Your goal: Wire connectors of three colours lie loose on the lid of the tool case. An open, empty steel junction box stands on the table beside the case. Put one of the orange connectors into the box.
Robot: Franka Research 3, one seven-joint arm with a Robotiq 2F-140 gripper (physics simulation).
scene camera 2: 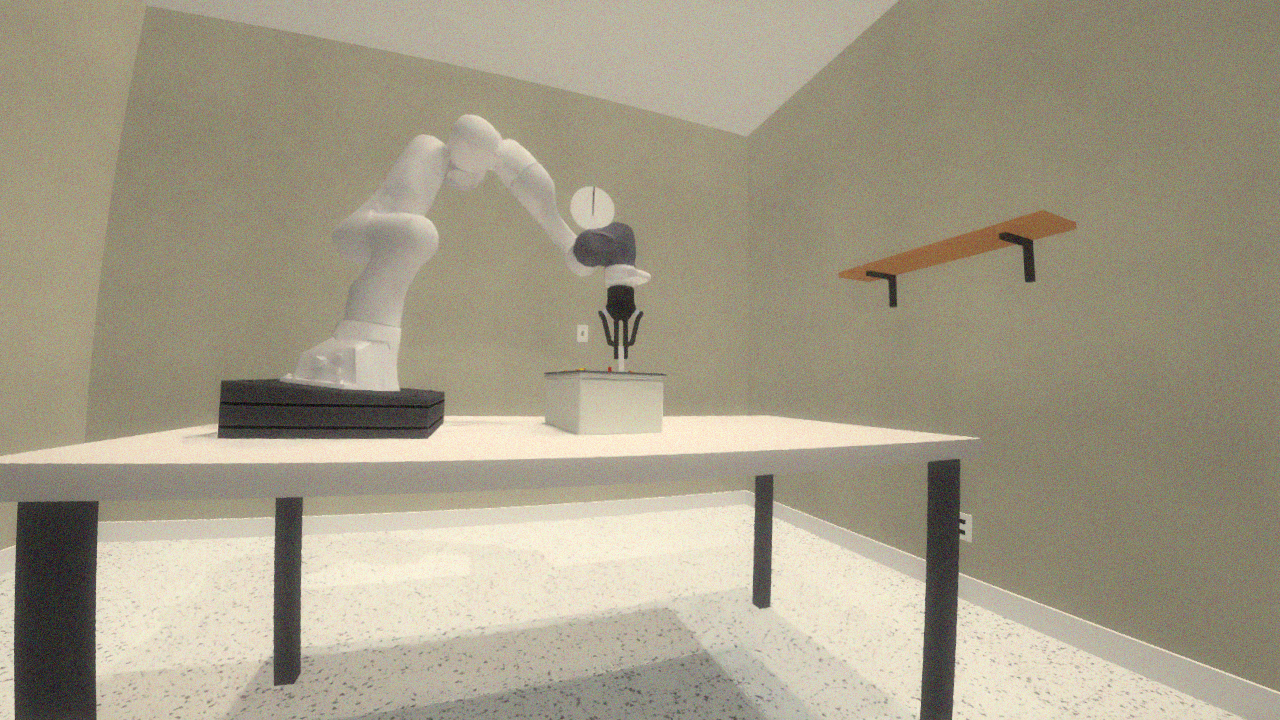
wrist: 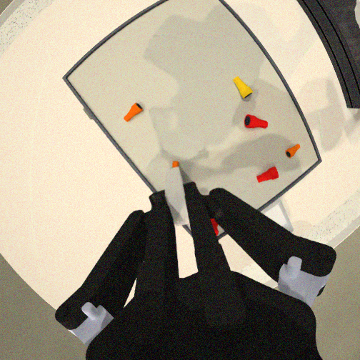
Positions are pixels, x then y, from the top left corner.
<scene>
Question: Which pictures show my gripper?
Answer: Scene camera 2 and the wrist view: all of them.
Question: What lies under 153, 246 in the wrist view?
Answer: My gripper.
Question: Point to a tool case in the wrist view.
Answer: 179, 68
</scene>
